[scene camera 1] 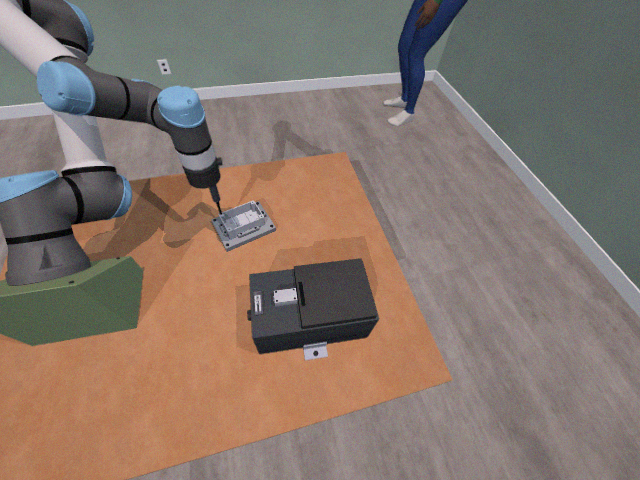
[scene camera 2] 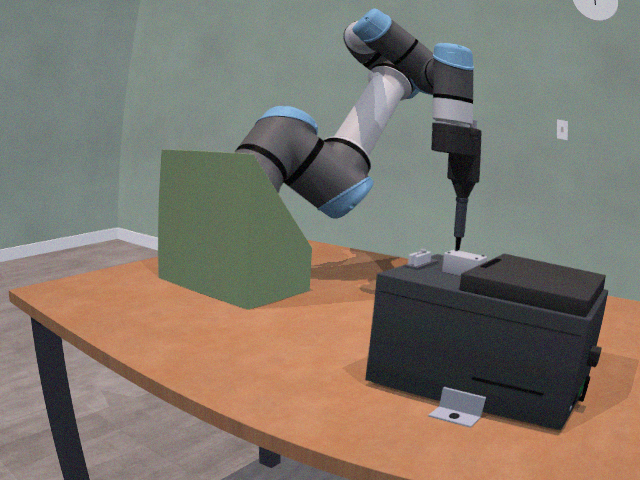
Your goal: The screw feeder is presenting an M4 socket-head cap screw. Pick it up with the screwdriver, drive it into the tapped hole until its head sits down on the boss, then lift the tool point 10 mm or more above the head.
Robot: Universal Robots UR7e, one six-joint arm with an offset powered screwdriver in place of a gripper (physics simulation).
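The grey open-topped housing (scene camera 1: 250, 225) stands on its flat base plate (scene camera 1: 235, 242) on the table; in scene camera 2 it is hidden behind the feeder. The black screw feeder (scene camera 1: 336, 291) (scene camera 2: 465, 335) has a small light block (scene camera 1: 285, 296) (scene camera 2: 460, 263) on top. My screwdriver (scene camera 1: 221, 213) (scene camera 2: 457, 249) points down, its tip at the left corner of the housing, well away from the feeder. Its very end is hidden behind the feeder's block in scene camera 2. The screw and the tapped hole are too small to make out, so I cannot tell whether the bit holds the screw.
A green angular pedestal (scene camera 1: 77, 315) (scene camera 2: 222, 227) carries the arm's base at the left. A small metal bracket (scene camera 1: 315, 352) (scene camera 2: 460, 405) is at the feeder's side. The housing's walls rise beside the tool. A person (scene camera 1: 413, 56) stands beyond the table in scene camera 1.
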